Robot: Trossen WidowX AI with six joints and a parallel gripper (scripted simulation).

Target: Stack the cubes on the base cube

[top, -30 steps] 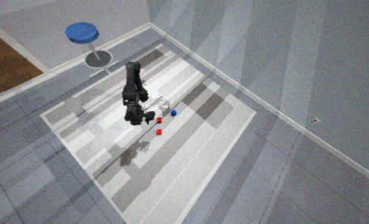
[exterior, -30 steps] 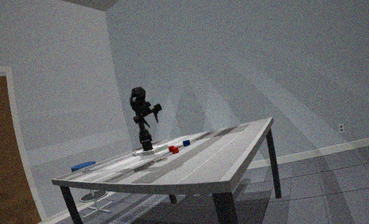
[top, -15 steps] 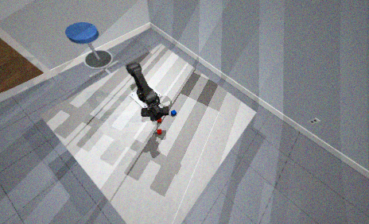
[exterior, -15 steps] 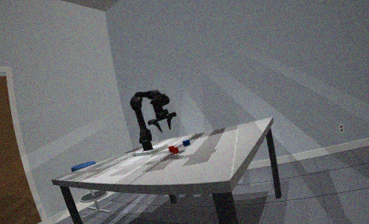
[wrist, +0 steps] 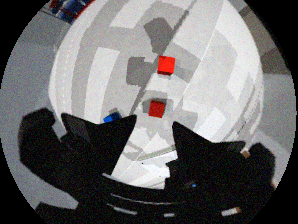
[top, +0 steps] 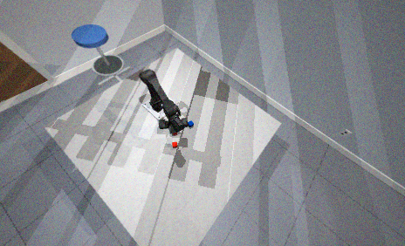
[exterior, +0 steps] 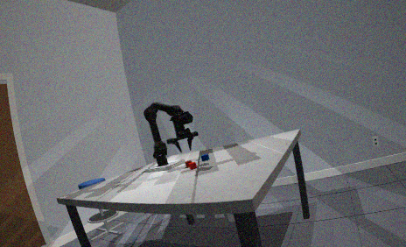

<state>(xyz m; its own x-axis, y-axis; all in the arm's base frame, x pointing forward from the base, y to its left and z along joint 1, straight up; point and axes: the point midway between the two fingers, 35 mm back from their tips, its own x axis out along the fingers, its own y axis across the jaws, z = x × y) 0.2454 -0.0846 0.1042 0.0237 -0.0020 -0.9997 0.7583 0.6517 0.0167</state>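
Now: the blue base cube 50 mm ahead of my gripper tip, 130 mm to the left of it and 80 mm below it. Round my gripper tip: red cube 60 mm ahead, 80 mm to the right, 80 mm below.
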